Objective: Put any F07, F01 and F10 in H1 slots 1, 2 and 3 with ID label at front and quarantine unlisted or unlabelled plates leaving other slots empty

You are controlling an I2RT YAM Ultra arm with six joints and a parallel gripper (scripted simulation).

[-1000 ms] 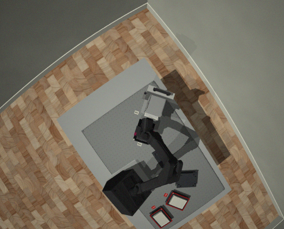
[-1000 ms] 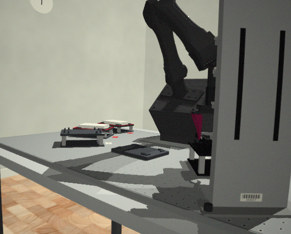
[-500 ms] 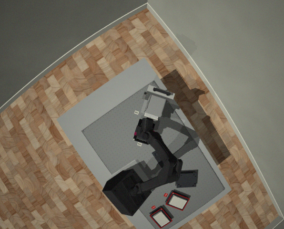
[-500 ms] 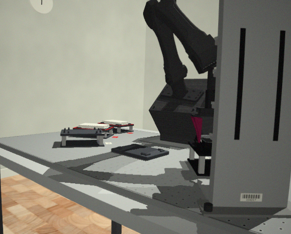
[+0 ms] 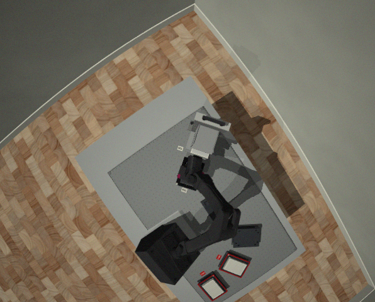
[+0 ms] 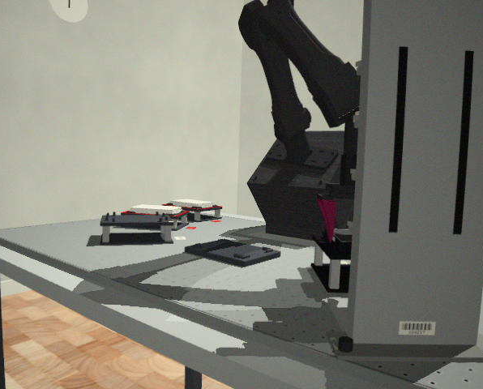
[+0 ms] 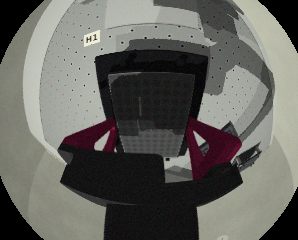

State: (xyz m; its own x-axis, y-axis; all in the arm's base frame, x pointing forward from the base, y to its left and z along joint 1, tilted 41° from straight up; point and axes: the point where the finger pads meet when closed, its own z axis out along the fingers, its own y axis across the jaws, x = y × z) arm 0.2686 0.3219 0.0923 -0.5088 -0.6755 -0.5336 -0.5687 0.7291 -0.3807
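My gripper is now right at the dark 96-well plate. Also, from my hand: N6 deck label (360 mm to the right, 80 mm ahead, 70 mm below); H1 deck label (150 mm to the left, 70 mm below, 10 mm ahead); grey hotel back wall (190 mm to the left, 170 mm ahead, 130 mm above).
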